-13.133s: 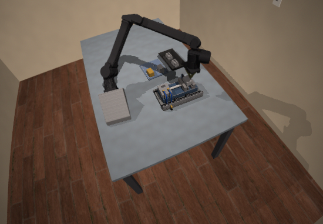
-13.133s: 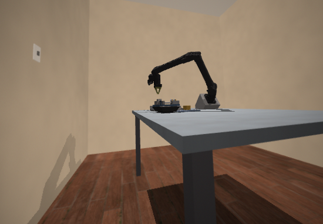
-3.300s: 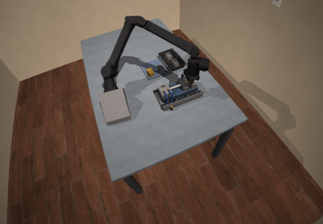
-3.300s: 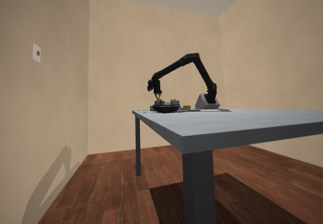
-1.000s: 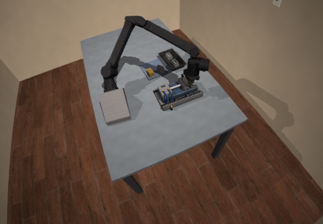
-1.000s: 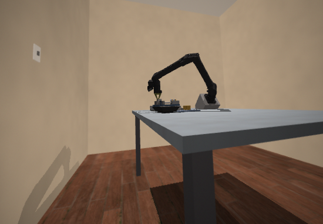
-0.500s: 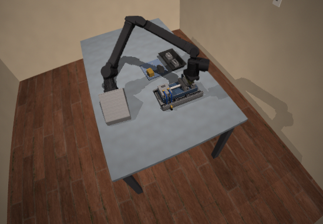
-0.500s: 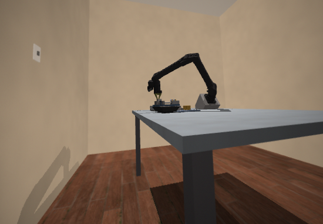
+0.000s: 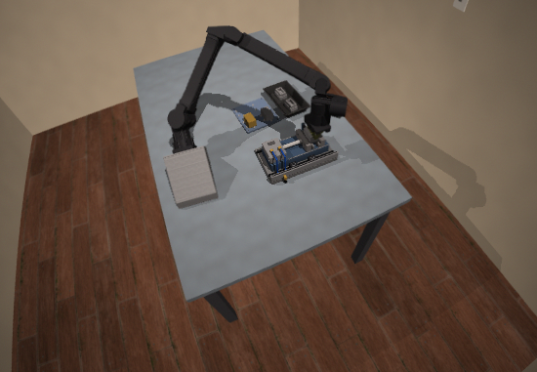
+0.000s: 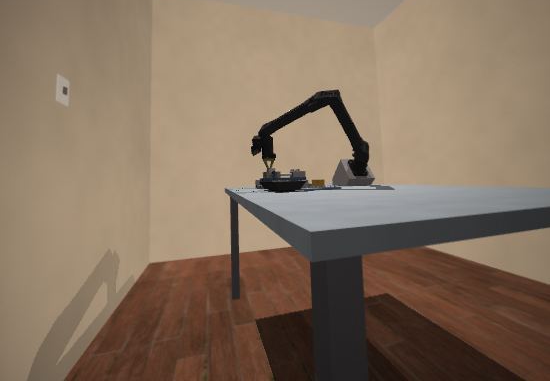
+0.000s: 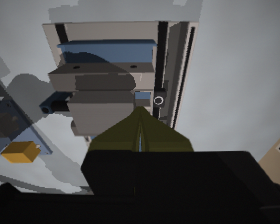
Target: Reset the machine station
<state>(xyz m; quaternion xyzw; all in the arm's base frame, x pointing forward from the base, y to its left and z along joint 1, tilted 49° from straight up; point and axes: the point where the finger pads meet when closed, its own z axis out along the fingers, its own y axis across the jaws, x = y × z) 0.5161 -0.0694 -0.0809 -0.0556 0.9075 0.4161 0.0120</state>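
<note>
Now: hand 8 cm past the blue vise base, 3 cm to the right of it and 7 cm above it. Round my hand: yellow brass blank 21 cm behind, 27 cm to the left, 9 cm below.
</note>
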